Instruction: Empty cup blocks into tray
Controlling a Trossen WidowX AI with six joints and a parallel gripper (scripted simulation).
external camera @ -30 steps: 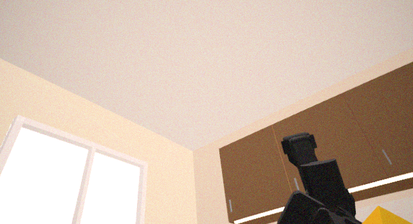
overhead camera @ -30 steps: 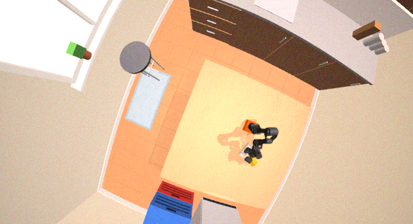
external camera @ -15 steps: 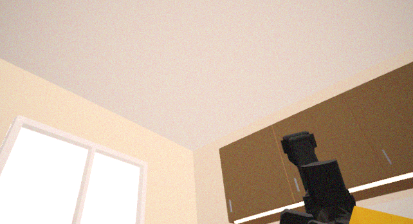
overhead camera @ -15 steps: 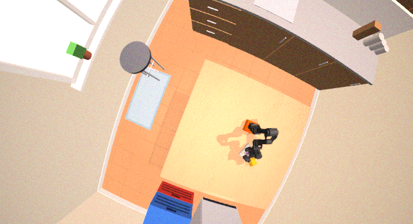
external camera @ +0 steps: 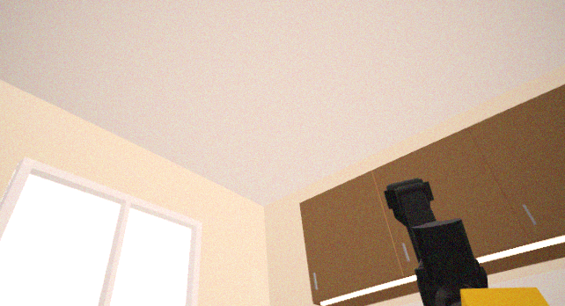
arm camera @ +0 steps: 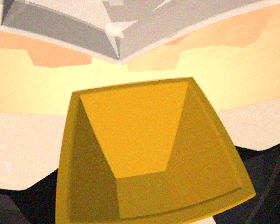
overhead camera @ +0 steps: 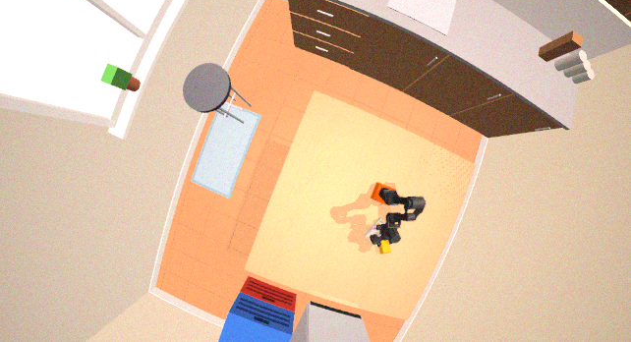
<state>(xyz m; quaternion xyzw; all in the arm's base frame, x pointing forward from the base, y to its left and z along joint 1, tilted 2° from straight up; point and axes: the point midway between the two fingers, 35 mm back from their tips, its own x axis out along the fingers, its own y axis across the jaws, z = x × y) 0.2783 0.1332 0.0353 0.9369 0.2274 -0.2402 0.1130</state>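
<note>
The white tray lies 90 mm below my gripper tip, 60 mm behind it and 30 mm to the right of it. From my gripper tip the other things lie so: yellow square cup 40 mm above; red block 80 mm below, 80 mm behind, 40 mm to the right.
</note>
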